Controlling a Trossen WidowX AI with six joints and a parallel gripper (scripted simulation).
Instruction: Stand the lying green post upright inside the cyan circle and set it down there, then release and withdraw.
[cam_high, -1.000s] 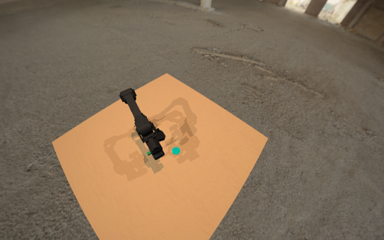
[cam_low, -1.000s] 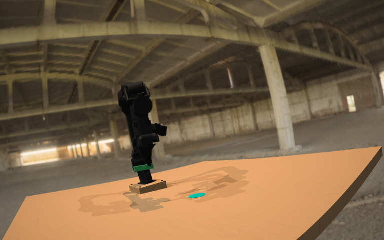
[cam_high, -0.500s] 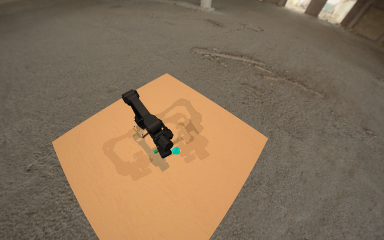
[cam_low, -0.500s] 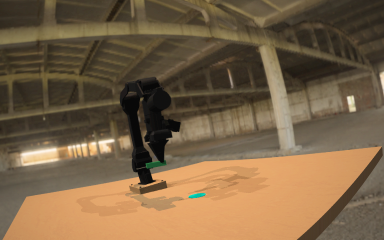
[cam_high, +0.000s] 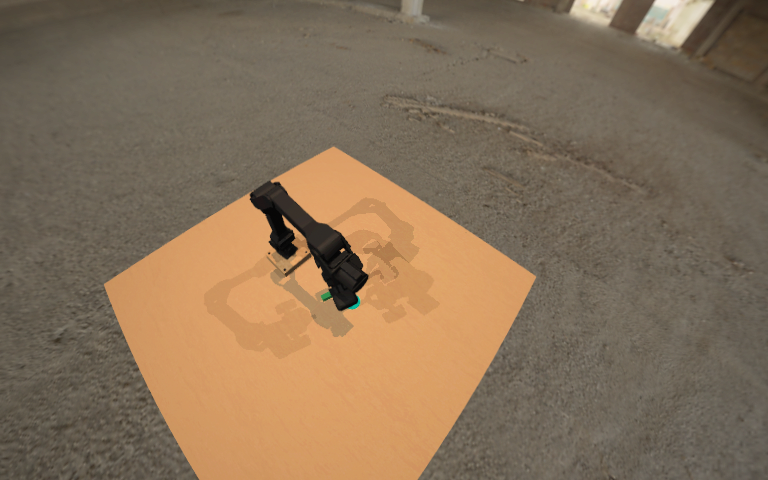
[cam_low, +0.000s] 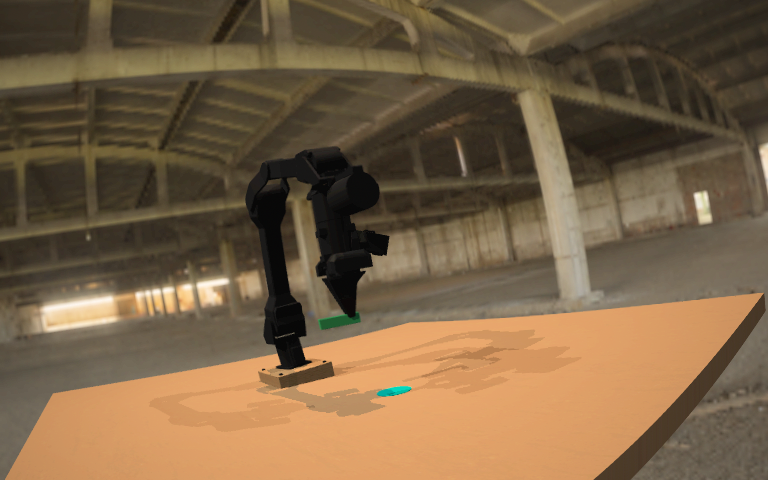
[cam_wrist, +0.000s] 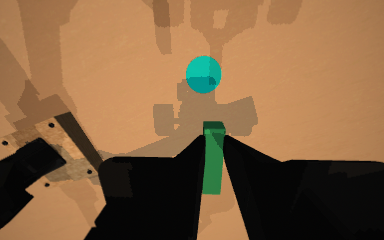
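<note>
Right now the cyan circle is 14 cm below my gripper tip, 4 cm to the left of it and 2 cm ahead of it. Round my gripper tip: green post: 2 cm to the right, 1 cm behind.
</note>
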